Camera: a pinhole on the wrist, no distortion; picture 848 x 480 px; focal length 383.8 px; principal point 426.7 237.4 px. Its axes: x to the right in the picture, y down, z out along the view. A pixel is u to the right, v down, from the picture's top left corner.
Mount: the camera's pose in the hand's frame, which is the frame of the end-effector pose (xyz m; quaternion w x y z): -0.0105 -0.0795 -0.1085 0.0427 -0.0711 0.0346 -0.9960
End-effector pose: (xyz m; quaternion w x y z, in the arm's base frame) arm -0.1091 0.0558 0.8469 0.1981 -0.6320 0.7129 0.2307
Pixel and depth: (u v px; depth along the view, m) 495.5 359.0 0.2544
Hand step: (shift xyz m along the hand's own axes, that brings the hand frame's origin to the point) -0.0122 -0.1797 0.1430
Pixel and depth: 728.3 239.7 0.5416
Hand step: -0.3517 -0.1551 0.4851
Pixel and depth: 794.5 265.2 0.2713
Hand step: -0.2261 -0.1395 0.1940
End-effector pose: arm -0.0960 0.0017 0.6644 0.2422 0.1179 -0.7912 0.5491
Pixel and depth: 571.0 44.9 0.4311
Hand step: -0.1254 0.0937 0.3559
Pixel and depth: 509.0 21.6 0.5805
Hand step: -0.0755 0.1972 0.5065
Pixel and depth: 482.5 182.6 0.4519
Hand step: -0.0151 -0.0497 0.3517
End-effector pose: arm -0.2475 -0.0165 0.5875 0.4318 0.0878 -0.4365 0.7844
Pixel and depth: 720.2 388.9 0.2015
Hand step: -0.1270 -0.1851 0.1059
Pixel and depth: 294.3 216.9 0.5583
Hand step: 0.2578 -0.0676 0.4183
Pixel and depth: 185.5 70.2 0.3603
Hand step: 0.2523 0.0742 0.2277
